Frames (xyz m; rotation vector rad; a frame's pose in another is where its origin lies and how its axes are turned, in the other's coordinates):
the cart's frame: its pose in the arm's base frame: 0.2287 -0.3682 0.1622 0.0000 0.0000 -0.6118
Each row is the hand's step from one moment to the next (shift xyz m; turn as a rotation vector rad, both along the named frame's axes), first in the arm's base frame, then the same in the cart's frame.
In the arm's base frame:
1: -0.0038 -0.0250 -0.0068 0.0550 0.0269 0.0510
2: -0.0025 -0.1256 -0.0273 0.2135 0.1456 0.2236
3: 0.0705 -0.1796 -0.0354 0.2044 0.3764 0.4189
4: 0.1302 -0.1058 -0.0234 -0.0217 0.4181 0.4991
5: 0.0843 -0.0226 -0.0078 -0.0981 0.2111 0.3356
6: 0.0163 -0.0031 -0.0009 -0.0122 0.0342 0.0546
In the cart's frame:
1: 0.0112 -0.0226 -0.0068 0.0296 0.0536 0.0510
2: 0.0701 -0.1043 -0.0273 0.0912 0.2418 0.2236
3: 0.1609 -0.1065 -0.0354 -0.0489 0.4255 0.4189
4: 0.1673 -0.0118 -0.0234 -0.2579 0.3298 0.4991
5: 0.0820 0.0299 -0.0078 -0.2015 0.1165 0.3356
6: 0.0151 0.0068 -0.0009 -0.0296 0.0210 0.0546

